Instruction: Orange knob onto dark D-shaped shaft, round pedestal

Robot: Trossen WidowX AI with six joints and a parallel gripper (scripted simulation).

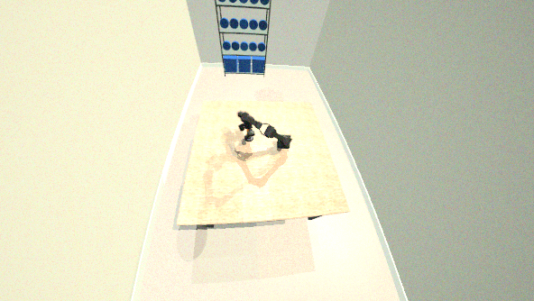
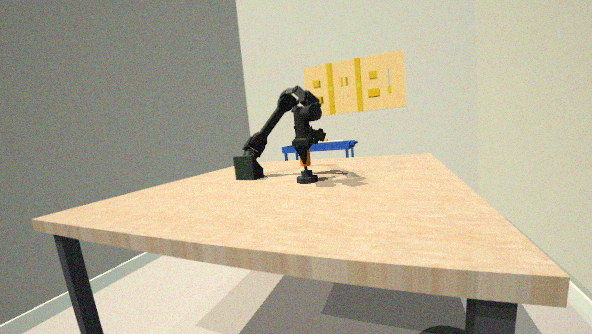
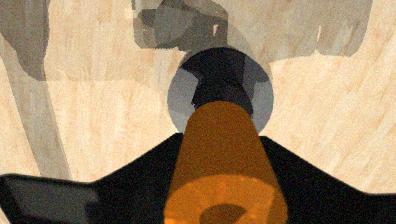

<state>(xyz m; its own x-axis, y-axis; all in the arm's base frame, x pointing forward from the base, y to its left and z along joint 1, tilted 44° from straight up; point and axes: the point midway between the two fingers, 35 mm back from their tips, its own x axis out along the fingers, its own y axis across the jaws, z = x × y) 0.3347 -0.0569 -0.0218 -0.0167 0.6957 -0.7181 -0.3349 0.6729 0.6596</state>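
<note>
The orange knob is 20 mm above my gripper tip. Round my gripper tip: pedestal (40 mm below).
</note>
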